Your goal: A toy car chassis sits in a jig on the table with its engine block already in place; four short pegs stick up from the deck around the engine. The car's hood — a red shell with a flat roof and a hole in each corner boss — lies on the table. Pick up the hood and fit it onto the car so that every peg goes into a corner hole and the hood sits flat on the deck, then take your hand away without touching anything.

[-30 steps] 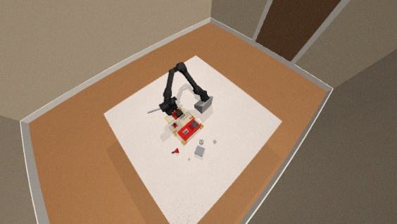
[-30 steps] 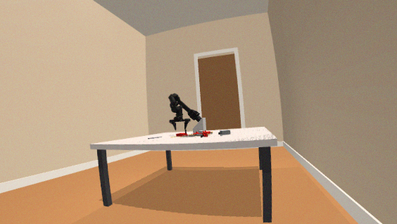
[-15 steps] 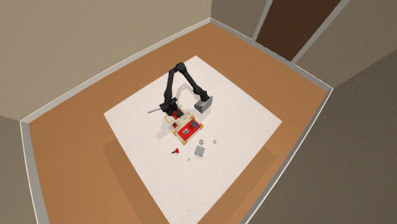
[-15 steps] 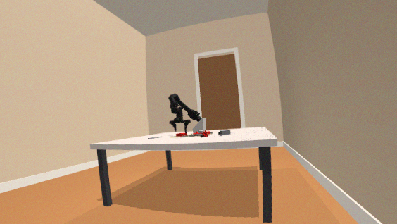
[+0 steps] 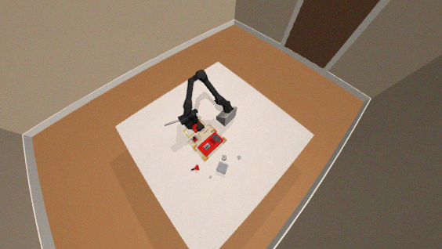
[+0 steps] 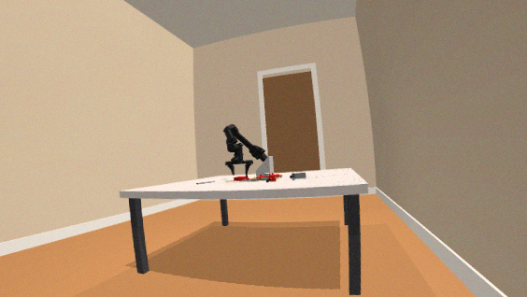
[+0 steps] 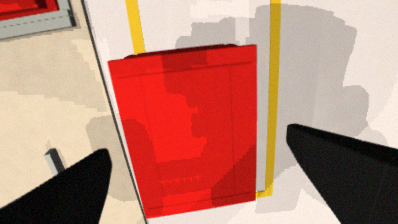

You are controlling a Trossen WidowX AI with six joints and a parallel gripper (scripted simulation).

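My gripper tip is 2 cm above the red hood. Round my gripper tip: thin grey rod (19 cm to the right, 14 cm ahead, 3 cm below); then grey engine block (21 cm to the left, 5 cm ahead, 1 cm below); then tiny grey piece (44 cm to the left, 8 cm behind, 3 cm below).
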